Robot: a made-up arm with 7 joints.
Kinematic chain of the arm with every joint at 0, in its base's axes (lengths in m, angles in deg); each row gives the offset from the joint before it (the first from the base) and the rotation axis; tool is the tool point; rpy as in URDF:
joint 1: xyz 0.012 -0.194 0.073 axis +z
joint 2: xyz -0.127 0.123 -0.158 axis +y
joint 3: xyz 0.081 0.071 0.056 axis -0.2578 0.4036 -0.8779
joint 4: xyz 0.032 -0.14 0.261 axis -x
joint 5: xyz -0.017 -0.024 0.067 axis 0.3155 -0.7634 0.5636
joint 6: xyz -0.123 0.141 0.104 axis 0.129 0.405 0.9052
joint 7: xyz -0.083 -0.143 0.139 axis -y
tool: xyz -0.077 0.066 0.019 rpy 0 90 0
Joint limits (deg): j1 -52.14..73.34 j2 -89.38..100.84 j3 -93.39..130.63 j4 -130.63..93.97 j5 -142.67..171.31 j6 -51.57..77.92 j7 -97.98..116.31
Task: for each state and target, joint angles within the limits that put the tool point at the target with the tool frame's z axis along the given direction. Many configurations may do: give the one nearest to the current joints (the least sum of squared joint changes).
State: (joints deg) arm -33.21 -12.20 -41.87 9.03 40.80 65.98 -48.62
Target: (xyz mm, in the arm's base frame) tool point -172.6 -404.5 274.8 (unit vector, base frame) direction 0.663 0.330 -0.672
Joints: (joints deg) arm -44.55 19.40 -82.01 31.74 63.33 76.37 -80.13
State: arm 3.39 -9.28 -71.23 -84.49 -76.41 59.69 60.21
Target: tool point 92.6 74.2 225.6 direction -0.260 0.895 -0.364
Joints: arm 51.88 15.80 -63.34 -67.07 -119.48 57.99 95.77
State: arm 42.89 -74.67 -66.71 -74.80 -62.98 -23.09 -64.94
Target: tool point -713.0 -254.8 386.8 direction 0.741 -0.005 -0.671
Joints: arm -0.81 -79.53 -61.52 -71.88 -76.49 -21.75 -67.45
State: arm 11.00 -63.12 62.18 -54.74 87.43 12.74 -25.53
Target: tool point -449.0 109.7 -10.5 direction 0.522 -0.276 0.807
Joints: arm -5.35 -37.27 69.66 -51.61 87.80 11.79 -57.19
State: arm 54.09 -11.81 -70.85 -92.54 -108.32 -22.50 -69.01
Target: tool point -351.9 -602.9 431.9 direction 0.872 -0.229 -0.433
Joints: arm 73.34 -69.44 -73.02 -90.14 -115.42 -0.61 -94.07
